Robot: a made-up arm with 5 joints.
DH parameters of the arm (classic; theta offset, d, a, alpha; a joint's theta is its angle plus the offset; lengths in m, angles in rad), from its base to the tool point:
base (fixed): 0 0.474 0.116 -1.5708
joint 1: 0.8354 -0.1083 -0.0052 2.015
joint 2: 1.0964 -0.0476 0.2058 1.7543
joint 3: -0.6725 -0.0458 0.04 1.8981
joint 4: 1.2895 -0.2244 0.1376 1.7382
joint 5: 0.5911 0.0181 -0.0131 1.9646
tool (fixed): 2.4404 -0.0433 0 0
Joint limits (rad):
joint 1: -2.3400..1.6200
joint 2: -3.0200..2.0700
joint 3: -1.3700..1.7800
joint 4: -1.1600..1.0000
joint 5: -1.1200..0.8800
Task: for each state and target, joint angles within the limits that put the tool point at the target. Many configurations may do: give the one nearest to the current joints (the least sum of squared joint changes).
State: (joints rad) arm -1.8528 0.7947 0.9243 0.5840 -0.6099
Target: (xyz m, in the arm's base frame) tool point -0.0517 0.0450 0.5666
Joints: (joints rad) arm -2.3400 0.8193 1.3526 0.3139 -0.2849
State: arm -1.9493 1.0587 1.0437 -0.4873 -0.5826
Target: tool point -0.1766 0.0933 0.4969
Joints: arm -1.8685 1.1672 1.0060 -0.6543 -0.6036
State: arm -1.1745 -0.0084 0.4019 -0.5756 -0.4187
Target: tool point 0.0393 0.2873 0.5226
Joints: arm -1.5349 0.8440 -0.4361 0.1662 -0.5793
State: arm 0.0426 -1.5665 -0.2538 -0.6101 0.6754
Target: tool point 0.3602 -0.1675 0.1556
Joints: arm 0.1792 -0.9201 0.2663 -0.2721 0.4535
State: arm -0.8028 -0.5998 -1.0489 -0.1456 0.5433
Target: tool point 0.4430 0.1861 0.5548
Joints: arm -1.1775 -0.2986 -0.7744 -0.2907 0.6725
